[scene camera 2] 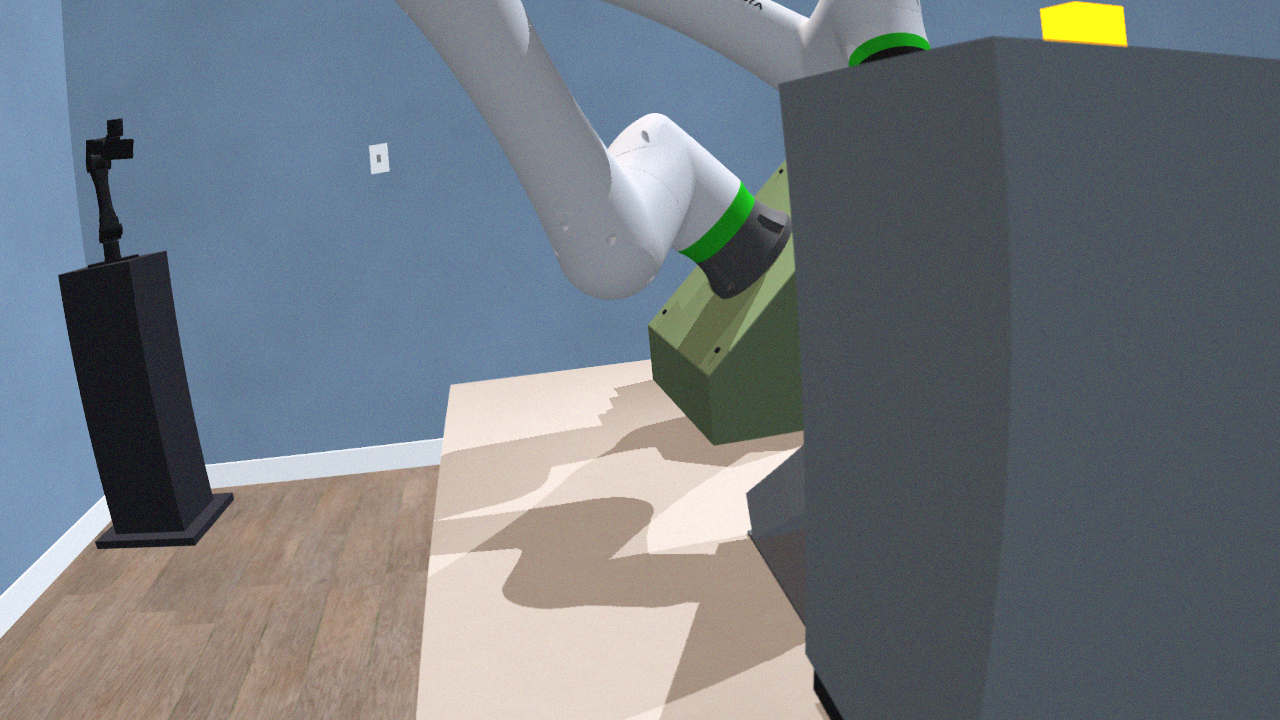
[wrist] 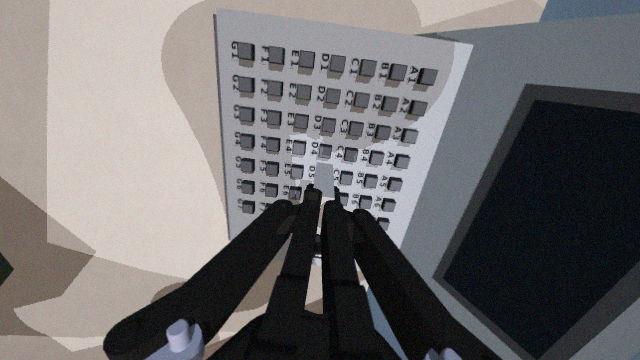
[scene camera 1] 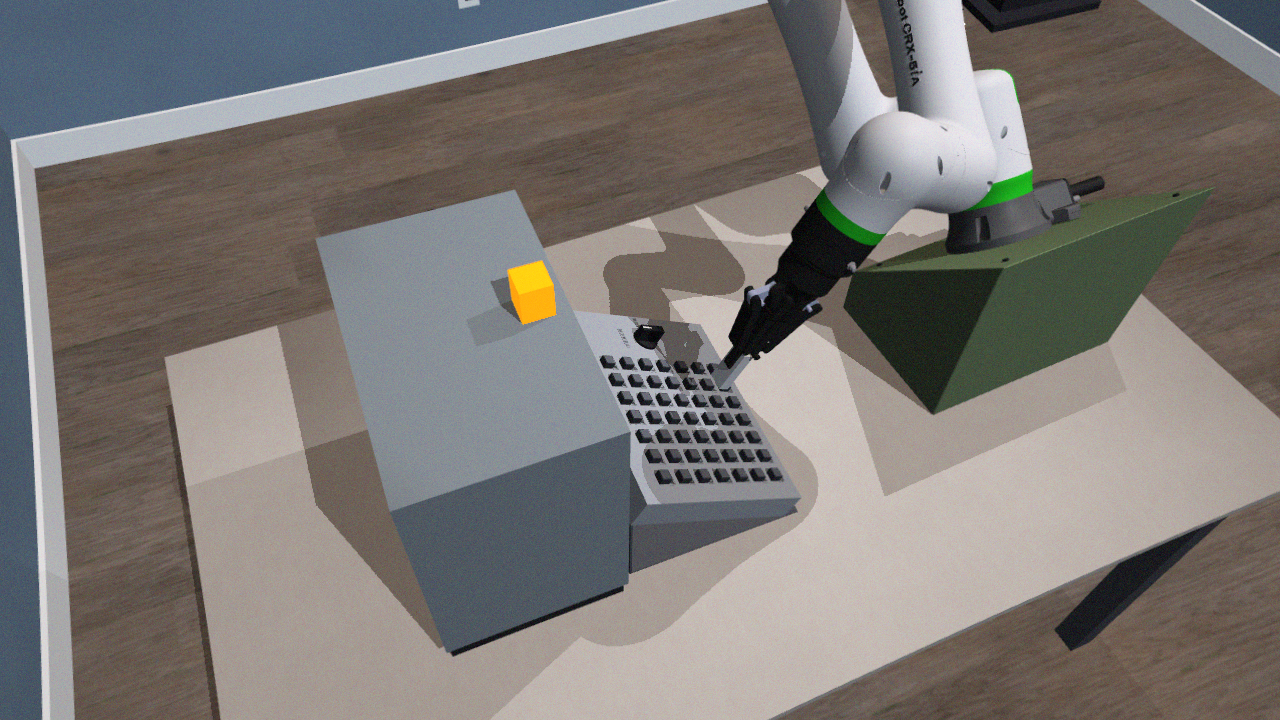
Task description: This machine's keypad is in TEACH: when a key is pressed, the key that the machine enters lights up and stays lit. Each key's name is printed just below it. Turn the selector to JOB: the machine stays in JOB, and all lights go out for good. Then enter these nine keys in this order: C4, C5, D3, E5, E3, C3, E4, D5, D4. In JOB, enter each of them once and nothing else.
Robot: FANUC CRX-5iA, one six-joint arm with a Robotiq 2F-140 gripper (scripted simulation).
I see my gripper [scene camera 1: 719,381] and a grey machine [scene camera 2: 1030,273].
My gripper also shows in the wrist view [wrist: 322,175]. The grey machine also shows in the wrist view [wrist: 519,230] and in scene camera 1 [scene camera 1: 504,457].
